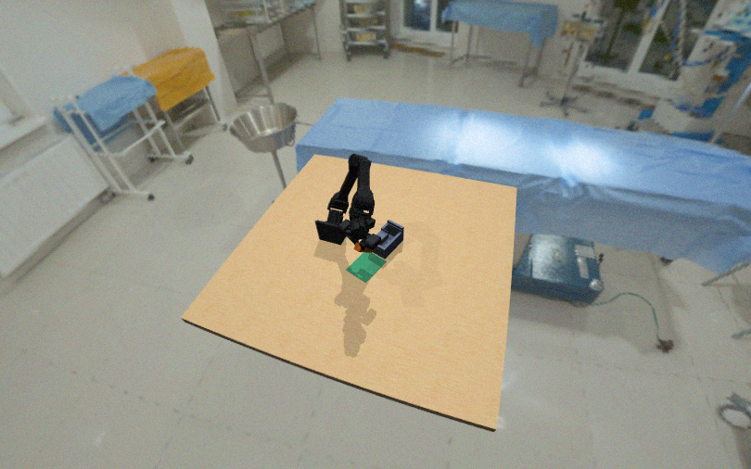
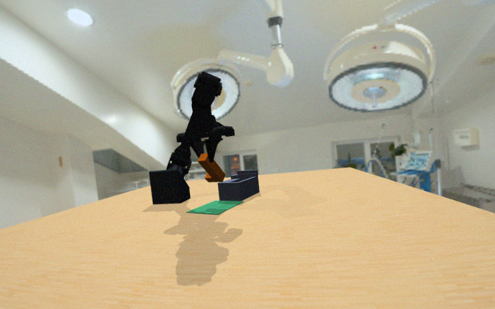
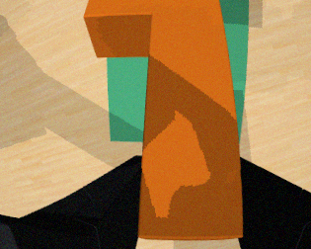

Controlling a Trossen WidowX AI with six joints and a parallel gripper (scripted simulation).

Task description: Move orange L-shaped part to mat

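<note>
My gripper tip is 16 cm above the green mat, 2 cm to the right of it and 1 cm short of it. From my gripper tip the other things lie so: orange L-shaped part: 4 cm to the left, 3 cm below.
</note>
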